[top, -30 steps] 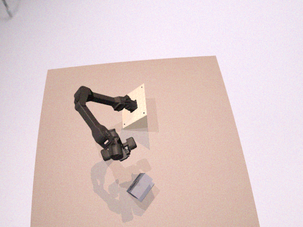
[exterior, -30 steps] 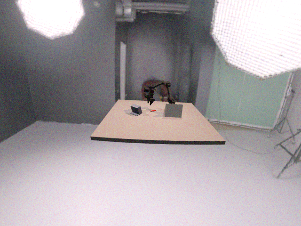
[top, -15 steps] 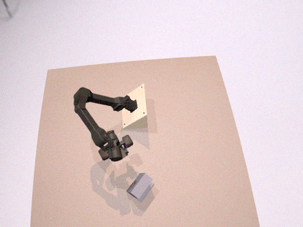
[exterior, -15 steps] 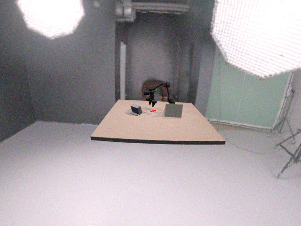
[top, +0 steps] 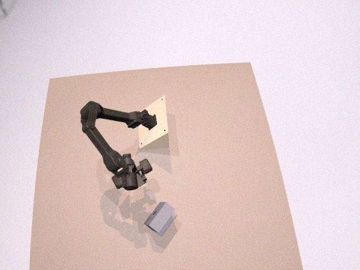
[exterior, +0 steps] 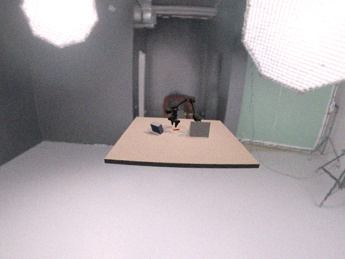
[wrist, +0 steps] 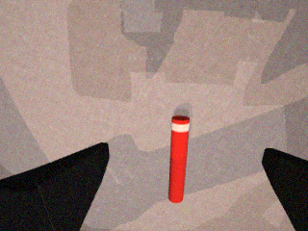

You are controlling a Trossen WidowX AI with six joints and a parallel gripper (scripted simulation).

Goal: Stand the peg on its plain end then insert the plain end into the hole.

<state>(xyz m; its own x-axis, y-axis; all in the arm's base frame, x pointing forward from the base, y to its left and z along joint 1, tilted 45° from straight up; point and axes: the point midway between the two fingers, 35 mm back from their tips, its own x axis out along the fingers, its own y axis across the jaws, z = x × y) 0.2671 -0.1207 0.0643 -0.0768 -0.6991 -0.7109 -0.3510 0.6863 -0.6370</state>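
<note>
The red peg is 2 cm behind my gripper tip, 1 cm to the right of it and 5 cm below it. The rest, counted from my gripper tip: grey sloped panel (20 cm ahead, 9 cm to the left, 1 cm above).
</note>
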